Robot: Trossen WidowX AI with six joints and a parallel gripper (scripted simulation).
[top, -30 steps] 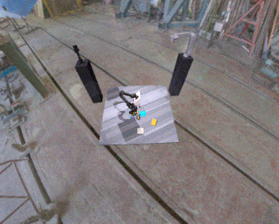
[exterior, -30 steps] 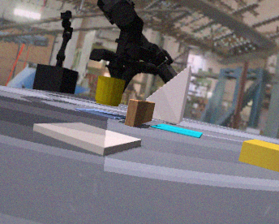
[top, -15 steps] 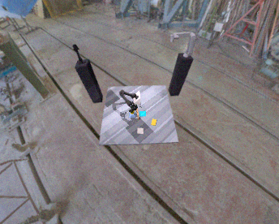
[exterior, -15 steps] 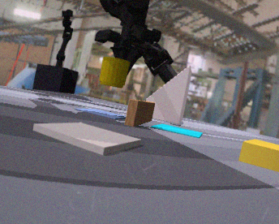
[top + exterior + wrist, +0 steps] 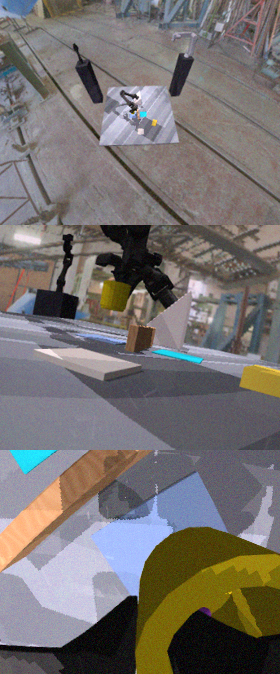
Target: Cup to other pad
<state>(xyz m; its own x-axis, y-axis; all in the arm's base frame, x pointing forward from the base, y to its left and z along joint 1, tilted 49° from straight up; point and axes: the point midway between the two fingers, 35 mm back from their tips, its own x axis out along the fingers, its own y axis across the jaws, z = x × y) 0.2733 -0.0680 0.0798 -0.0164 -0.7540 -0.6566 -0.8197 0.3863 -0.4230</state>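
Now: gripper tip 2 cm short of the cyan pad, 17 cm to the right of it and 12 cm above it. From my gripper tip the other things lie so: purple marble (2 cm ahead, 4 cm to the right, 2 cm below); yellow cup (2 cm ahead, 2 cm to the right); brown block (2 cm ahead, 7 cm to the left, 9 cm below).
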